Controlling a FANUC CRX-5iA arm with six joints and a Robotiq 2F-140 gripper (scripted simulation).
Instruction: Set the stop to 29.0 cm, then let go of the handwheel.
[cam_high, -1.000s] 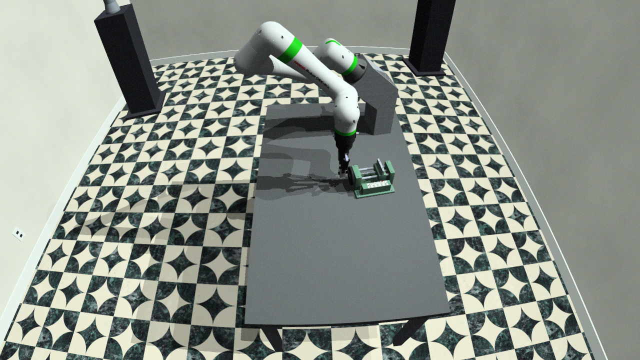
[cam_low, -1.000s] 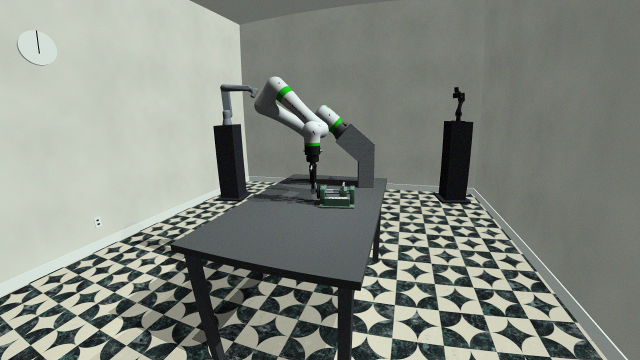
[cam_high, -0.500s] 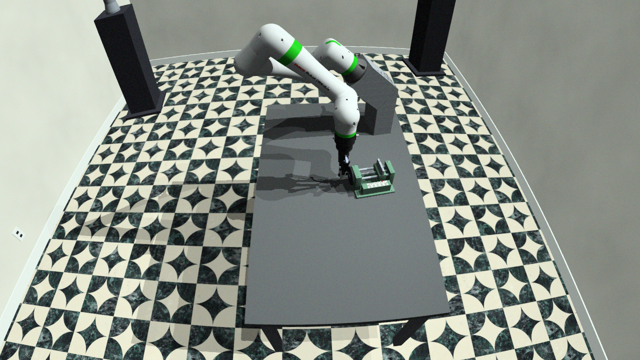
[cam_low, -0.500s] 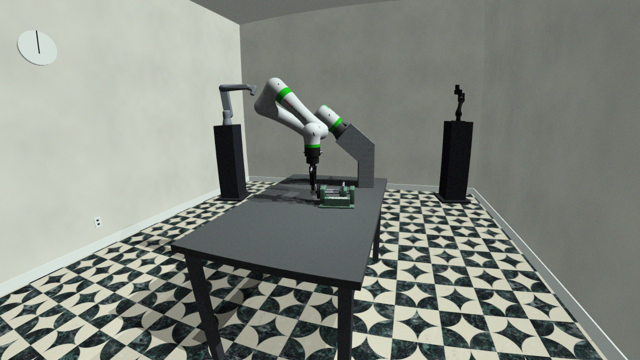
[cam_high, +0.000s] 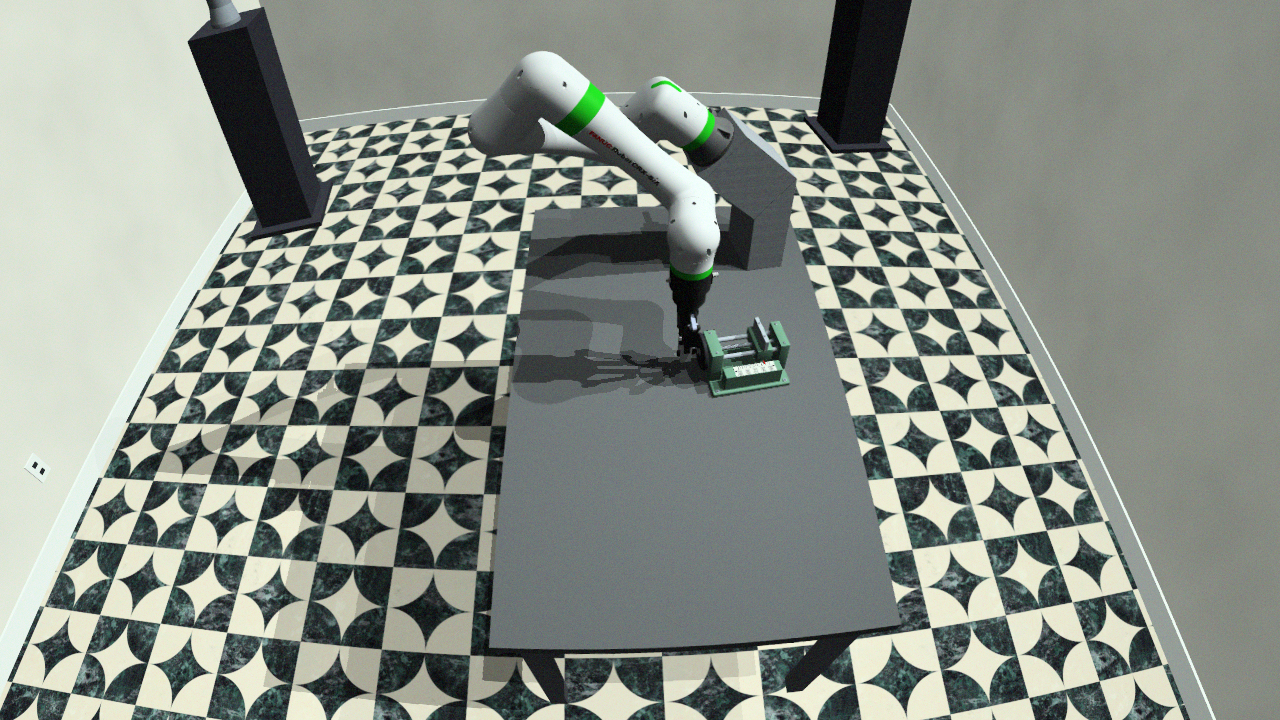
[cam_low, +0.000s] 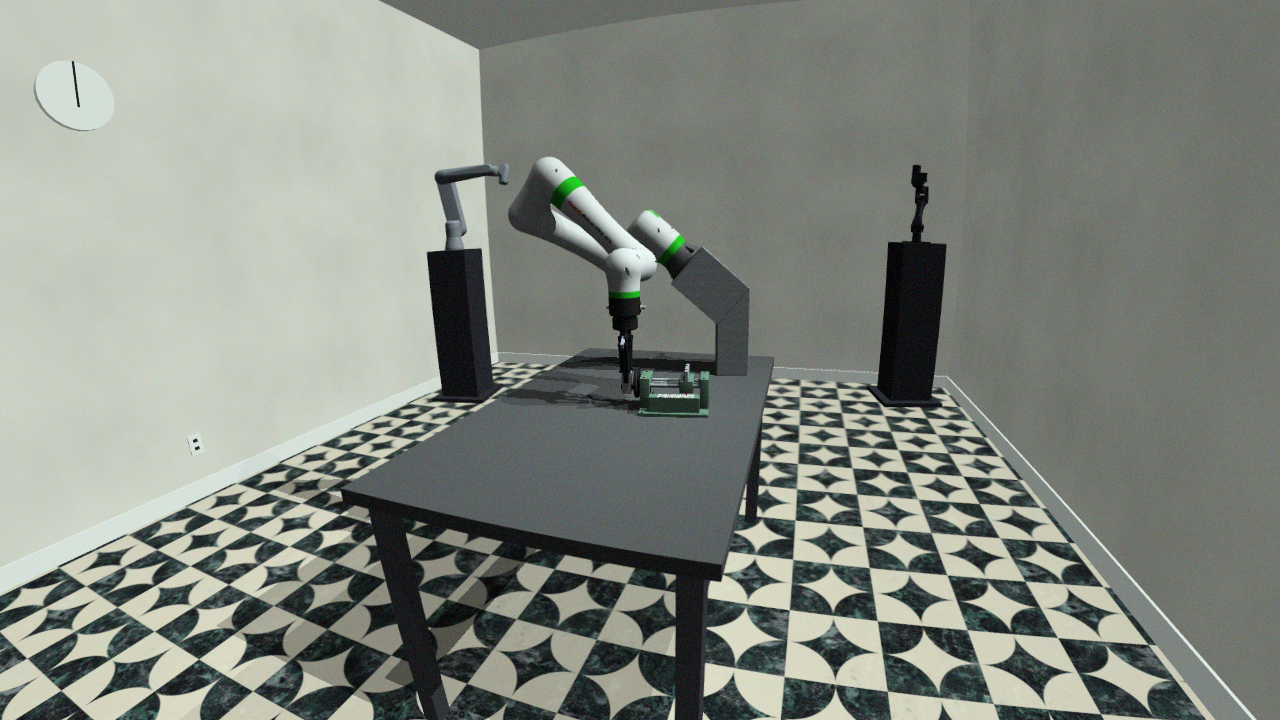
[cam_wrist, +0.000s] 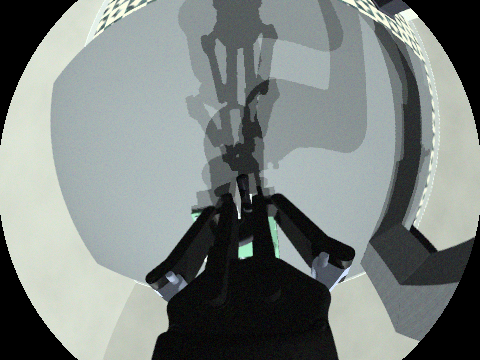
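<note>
Right now the green stop fixture is 180 mm to the left of my hand, 40 mm ahead of it and 20 mm above it. From my hand the other things lie so: black handwheel: 20 mm to the left, 10 mm below, 10 mm ahead.
</note>
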